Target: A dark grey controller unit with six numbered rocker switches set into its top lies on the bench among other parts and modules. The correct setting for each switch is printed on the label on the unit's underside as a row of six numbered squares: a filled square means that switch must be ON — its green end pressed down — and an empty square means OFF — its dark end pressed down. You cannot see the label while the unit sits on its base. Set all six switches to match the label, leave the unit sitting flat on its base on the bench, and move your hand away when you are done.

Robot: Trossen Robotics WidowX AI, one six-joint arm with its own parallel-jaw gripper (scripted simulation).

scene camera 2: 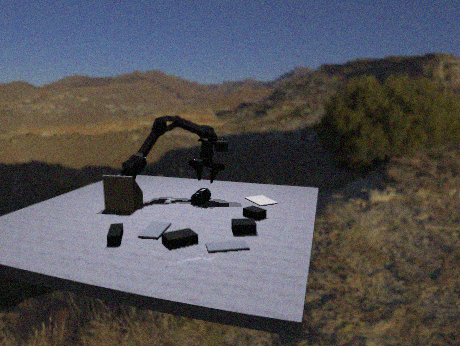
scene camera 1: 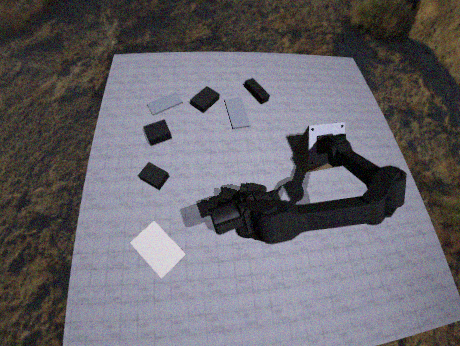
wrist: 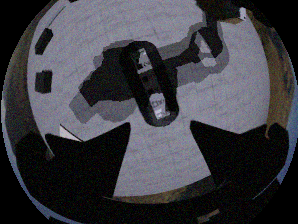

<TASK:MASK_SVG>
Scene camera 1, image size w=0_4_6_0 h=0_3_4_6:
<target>white plate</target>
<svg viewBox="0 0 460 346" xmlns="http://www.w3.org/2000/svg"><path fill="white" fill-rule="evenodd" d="M154 220L129 243L162 279L186 253Z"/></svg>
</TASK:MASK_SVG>
